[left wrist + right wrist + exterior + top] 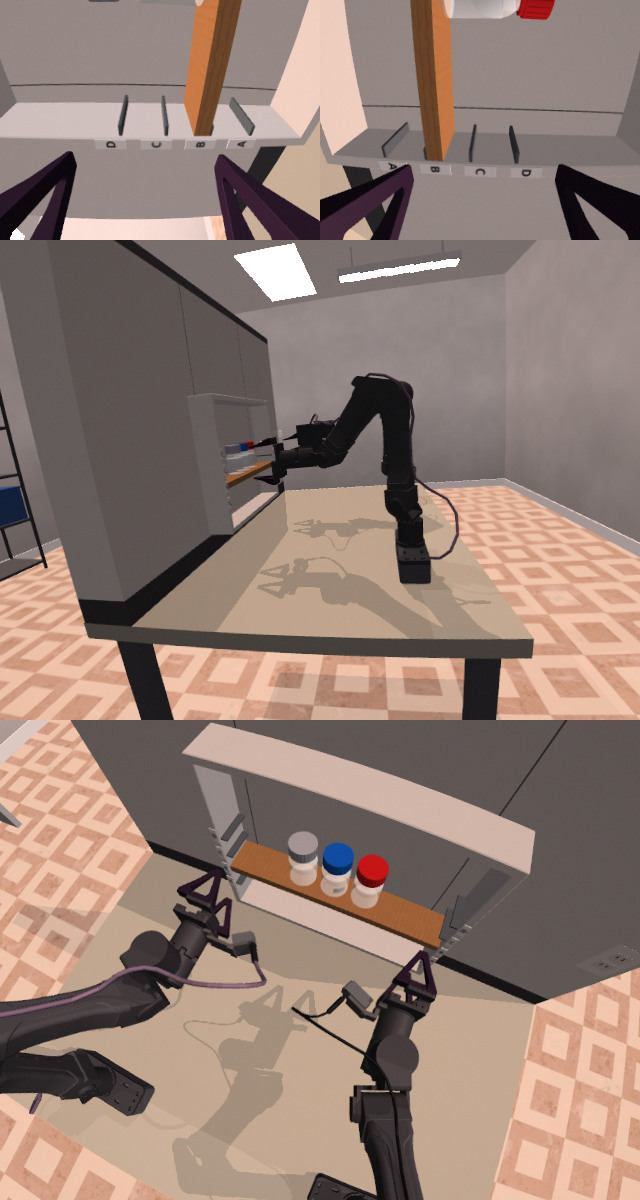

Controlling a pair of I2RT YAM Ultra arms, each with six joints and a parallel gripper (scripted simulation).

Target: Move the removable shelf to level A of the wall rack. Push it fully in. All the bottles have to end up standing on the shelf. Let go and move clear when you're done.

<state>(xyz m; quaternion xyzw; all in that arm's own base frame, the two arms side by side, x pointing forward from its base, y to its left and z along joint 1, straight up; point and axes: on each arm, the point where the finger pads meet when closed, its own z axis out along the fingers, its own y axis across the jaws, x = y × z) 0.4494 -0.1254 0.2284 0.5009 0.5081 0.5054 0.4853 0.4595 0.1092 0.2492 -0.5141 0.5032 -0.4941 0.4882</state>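
My left gripper is now 12 cm short of the grey-capped bottle and 11 cm to the left of it. The rest, counted from my left hand: blue-capped bottle: 18 cm to the right, 12 cm ahead; shelf: 19 cm to the right, 12 cm ahead, 6 cm below; white wall rack: 19 cm to the right, 12 cm ahead.
Now: the red-capped bottle 120 mm ahead of my right hand and 130 mm to the left of it. Round my right hand: blue-capped bottle: 120 mm ahead, 200 mm to the left; shelf: 110 mm ahead, 190 mm to the left, 60 mm below; white wall rack: 110 mm ahead, 190 mm to the left, 10 mm above.
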